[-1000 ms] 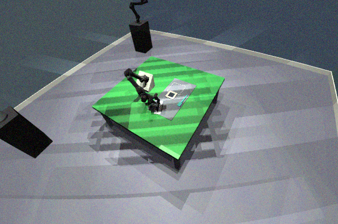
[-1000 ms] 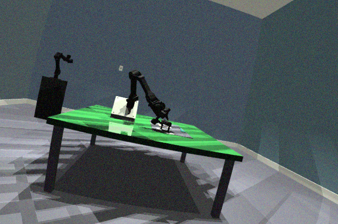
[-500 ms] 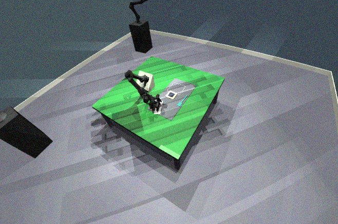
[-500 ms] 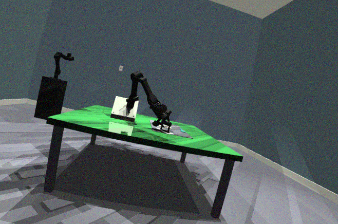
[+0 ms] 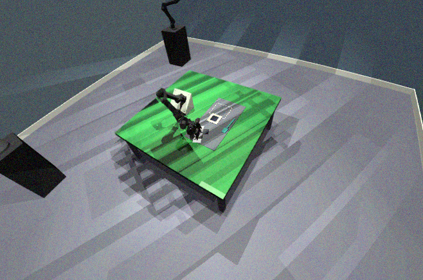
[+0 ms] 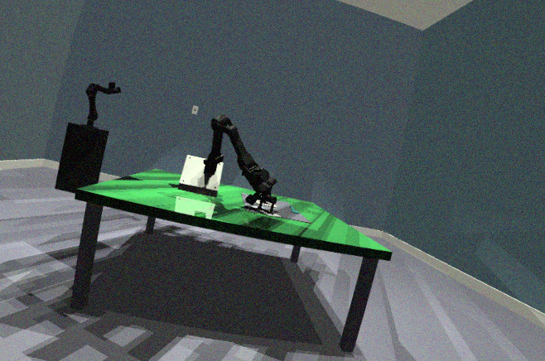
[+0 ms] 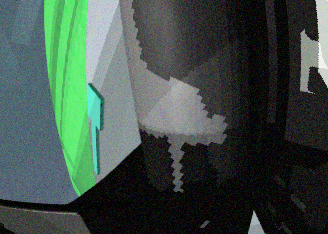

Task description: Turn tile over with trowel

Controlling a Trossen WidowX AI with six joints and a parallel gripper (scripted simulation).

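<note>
The tile lies 30 mm ahead of my gripper tip, 210 mm to the left of it and 40 mm below it. Also, from my gripper tip: grey mat: 60 mm ahead, 200 mm to the left, 70 mm below; then small trowel: 20 mm behind, 10 mm to the right, 10 mm below; then thin teal strip: 200 mm ahead, 170 mm to the left, 40 mm below.
</note>
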